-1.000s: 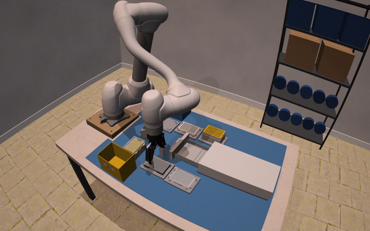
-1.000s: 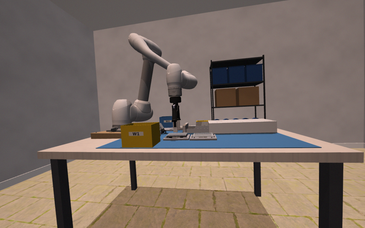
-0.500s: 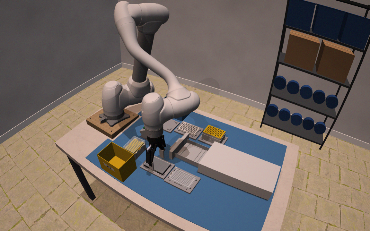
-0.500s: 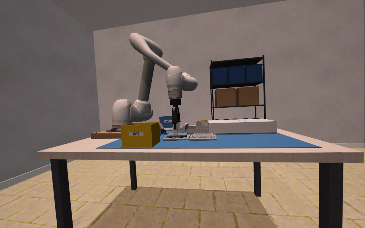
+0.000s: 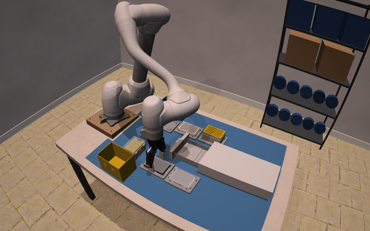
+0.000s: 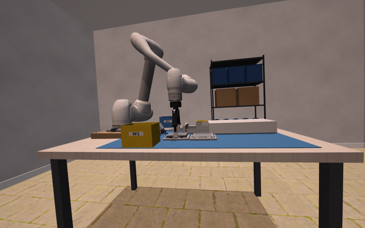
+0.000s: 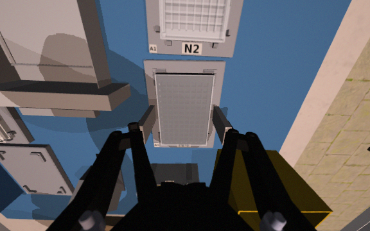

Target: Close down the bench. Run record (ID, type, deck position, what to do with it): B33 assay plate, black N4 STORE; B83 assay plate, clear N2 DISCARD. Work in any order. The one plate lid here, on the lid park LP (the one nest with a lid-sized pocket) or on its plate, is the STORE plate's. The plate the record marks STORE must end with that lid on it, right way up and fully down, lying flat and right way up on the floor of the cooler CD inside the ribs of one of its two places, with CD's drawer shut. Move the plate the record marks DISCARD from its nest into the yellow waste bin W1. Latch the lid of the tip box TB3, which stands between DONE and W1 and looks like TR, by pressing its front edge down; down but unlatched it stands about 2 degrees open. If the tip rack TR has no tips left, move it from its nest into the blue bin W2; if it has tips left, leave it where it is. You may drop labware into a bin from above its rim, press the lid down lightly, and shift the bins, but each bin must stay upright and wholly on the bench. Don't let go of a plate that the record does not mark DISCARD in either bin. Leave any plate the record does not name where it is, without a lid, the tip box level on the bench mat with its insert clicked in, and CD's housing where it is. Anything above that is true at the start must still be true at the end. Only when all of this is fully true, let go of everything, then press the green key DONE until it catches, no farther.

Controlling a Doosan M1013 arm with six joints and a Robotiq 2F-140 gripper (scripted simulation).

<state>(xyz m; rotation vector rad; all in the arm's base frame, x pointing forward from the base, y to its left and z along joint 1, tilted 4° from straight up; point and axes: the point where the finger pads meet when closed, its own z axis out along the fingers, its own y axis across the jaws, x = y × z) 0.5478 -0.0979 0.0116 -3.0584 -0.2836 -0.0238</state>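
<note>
My gripper is now 20 mm above the clear plate lid. Also, from my hand: nest N4 (40 mm below); then nest N2 (170 mm ahead, 20 mm to the left, 40 mm below); then black plate (20 mm below).
</note>
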